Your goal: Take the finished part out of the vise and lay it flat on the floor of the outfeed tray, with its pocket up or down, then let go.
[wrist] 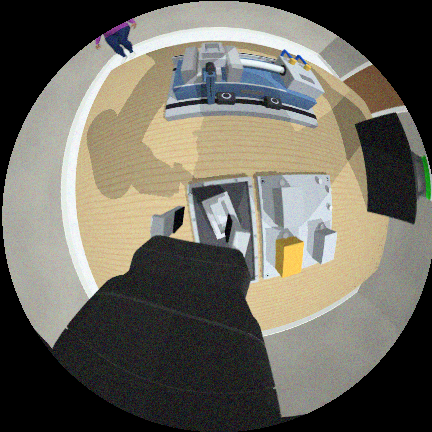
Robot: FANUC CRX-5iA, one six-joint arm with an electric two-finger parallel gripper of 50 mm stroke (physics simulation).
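Places are measured from the arm's base along level axes (x ahead, y left, z up), in metres.
Pixels of known places: gripper, fingertip midpoint: (204, 218).
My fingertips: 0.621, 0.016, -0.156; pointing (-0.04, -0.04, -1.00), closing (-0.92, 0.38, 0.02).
For each thing: its top centre in the pictures, then the offset to it from my fingertips, as dx, dy, dz.
- finished part, top centre: (222, 217) -0.021, +0.007, -0.027
- grey vise, top centre: (252, 54) -0.128, -0.249, +0.031
- light grey plate, top centre: (303, 225) -0.166, +0.063, -0.060
- yellow block, top centre: (293, 260) -0.120, +0.104, -0.024
- grey block, top centre: (329, 248) -0.210, +0.113, -0.024
The finished part (212, 205), a light grey block with a pocket, lies inside the outfeed tray (252, 215). Its pocket faces up, and it appears to lie flat on the dark floor, turned at an angle to the tray walls. My gripper (204, 218) is open, with its fingers wide apart and nothing held. One finger stands outside the tray's left wall; the other is in front of the part's lower right side and hides some of it. The black gripper body hides the lower left of the tray. The blue and grey vise (245, 89) stands at the top of the view.
A light grey plate (267, 200) stands right beside the tray and bears a yellow block (290, 256) and a grey block (324, 245). A black panel (387, 167) is at the right. A person (118, 37) shows at the upper left, beyond the table edge.
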